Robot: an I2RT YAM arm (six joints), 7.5 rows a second.
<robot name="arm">
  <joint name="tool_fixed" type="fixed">
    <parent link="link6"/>
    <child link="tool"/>
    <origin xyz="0 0 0" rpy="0 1.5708 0"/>
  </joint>
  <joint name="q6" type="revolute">
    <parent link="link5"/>
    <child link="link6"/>
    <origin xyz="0.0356 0 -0.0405"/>
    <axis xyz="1 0 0"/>
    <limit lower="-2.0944" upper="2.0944"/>
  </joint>
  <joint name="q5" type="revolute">
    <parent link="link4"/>
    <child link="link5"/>
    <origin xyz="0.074 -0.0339 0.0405"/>
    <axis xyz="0 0 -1"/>
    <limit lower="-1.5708" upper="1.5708"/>
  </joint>
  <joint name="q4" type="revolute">
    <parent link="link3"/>
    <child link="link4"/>
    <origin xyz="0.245 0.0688 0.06"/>
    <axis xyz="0 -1 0"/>
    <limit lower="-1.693" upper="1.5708"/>
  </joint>
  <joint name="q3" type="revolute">
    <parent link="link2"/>
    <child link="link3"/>
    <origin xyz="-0.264 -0.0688 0"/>
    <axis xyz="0 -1 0"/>
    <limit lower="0" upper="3.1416"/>
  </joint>
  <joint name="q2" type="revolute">
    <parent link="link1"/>
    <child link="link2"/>
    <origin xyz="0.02 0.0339 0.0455"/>
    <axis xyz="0 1 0"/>
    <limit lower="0" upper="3.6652"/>
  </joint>
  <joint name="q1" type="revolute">
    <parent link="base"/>
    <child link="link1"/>
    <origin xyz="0 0 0.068"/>
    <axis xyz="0 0 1"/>
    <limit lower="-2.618" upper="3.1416"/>
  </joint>
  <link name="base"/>
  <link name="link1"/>
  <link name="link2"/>
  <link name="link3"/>
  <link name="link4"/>
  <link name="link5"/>
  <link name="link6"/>
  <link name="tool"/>
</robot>
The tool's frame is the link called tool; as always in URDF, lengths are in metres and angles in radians.
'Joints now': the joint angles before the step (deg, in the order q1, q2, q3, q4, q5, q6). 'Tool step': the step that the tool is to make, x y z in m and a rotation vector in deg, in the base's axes. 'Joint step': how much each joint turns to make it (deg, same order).
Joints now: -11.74 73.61 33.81 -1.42 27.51 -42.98
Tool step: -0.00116 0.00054 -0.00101 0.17 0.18 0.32
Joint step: 0.03 -0.20 -0.32 -0.04 -0.30 -0.11
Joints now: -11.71 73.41 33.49 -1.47 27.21 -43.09
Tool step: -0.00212 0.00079 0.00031 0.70 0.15 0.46
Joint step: -0.02 -0.64 -0.18 -0.84 -0.80 0.19
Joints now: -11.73 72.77 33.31 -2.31 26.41 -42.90
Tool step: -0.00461 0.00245 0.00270 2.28 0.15 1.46
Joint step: 0.01 -1.73 0.00 -2.64 -2.56 0.72
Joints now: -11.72 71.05 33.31 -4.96 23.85 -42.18
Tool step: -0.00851 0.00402 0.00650 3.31 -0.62 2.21
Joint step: -0.01 -3.41 -0.15 -3.71 -3.92 1.03
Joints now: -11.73 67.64 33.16 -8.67 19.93 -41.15
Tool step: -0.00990 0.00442 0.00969 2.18 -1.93 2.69
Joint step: 0.04 -4.44 -0.43 -2.58 -3.66 0.08
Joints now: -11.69 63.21 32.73 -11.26 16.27 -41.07
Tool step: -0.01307 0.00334 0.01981 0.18 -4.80 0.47
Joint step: -0.01 -6.46 0.14 -2.10 -1.10 0.60
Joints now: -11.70 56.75 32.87 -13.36 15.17 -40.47
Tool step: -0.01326 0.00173 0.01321 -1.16 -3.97 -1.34
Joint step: -0.08 -5.48 -0.49 -1.00 1.22 0.48
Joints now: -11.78 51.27 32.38 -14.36 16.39 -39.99
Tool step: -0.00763 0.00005 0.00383 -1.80 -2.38 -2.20
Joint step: 0.00 -2.93 -1.11 0.84 2.54 0.08
